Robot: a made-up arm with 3 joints. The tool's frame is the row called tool. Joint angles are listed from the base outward.
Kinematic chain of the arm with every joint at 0, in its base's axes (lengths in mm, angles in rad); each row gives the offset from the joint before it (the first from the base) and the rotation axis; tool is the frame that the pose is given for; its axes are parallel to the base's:
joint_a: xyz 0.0 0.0 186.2 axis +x
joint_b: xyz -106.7 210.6 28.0 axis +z
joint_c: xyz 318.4 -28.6 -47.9 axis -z
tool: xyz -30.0 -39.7 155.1
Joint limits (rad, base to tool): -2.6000..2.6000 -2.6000..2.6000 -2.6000..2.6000
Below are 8 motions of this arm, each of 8 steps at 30 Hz.
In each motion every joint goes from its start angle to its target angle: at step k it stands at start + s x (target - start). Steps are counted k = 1, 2, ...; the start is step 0. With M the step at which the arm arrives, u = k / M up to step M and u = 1 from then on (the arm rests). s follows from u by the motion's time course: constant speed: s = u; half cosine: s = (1 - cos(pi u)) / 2; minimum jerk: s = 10 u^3 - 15 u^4 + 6 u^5.
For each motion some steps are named. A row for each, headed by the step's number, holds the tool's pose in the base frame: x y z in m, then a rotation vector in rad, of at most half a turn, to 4 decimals.
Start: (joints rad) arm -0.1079 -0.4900 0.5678
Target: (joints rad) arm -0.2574 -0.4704 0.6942
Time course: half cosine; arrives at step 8
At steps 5, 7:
5: 0.1144 0.0767 0.3080 -0.1882 -0.1195 -1.1272
7: 0.1157 0.0843 0.3041 -0.2227 -0.1460 -1.1541

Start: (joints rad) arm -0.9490 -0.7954 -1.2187
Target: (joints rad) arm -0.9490 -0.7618 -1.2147
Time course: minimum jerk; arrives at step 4
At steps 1, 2, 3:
1: 0.0857 0.0606 0.3338 -0.9341 0.2022 0.3937
2: 0.0896 0.0621 0.3316 -0.9333 0.2078 0.4045
3: 0.0934 0.0637 0.3295 -0.9325 0.2133 0.4153

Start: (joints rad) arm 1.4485 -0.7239 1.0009
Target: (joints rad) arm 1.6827 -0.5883 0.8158
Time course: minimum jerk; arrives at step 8
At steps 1, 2, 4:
1: 0.0786 -0.1326 0.2164 1.0534 1.2232 -1.3775
2: 0.0804 -0.1330 0.2153 1.0812 1.2203 -1.3463
4: 0.0883 -0.1351 0.2104 1.2084 1.2007 -1.2070

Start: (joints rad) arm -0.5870 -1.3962 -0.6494
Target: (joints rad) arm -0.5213 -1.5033 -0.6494
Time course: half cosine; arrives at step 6
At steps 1, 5, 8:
1: -0.1309 -0.0229 0.3632 -0.5544 -0.2195 -0.7321
5: -0.1611 -0.0298 0.3598 -0.4936 -0.2224 -0.8267
8: -0.1634 -0.0302 0.3595 -0.4890 -0.2224 -0.8340

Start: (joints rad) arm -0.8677 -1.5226 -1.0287
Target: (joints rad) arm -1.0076 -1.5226 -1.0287
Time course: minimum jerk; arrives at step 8
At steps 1, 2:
1: -0.1652 0.0198 0.3724 -0.8517 -0.2147 -0.4621
2: -0.1652 0.0221 0.3721 -0.8637 -0.2177 -0.4612

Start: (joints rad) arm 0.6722 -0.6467 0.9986
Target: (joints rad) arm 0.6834 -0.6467 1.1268
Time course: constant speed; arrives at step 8
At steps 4, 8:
4: 0.0950 -0.0605 0.3110 0.5020 0.5769 -1.6365
8: 0.0973 -0.0595 0.3121 0.4918 0.6032 -1.6960

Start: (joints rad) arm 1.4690 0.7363 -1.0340
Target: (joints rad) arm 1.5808 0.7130 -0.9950
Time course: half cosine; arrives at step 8
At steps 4, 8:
4: 0.1948 -0.1177 0.5693 1.0937 -1.2952 1.3561
8: 0.1963 -0.1389 0.5578 1.1480 -1.3175 1.3043

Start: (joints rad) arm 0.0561 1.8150 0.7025
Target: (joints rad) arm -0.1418 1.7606 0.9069
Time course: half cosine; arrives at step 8
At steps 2, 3, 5, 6, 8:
2: -0.1328 0.4777 0.3344 0.0245 -0.0146 1.0745
3: -0.1319 0.4818 0.3190 -0.0045 0.0026 1.0326
5: -0.1300 0.4897 0.2822 -0.0748 0.0377 0.9331
6: -0.1292 0.4923 0.2665 -0.1052 0.0503 0.8906
8: -0.1285 0.4943 0.2522 -0.1331 0.0605 0.8522

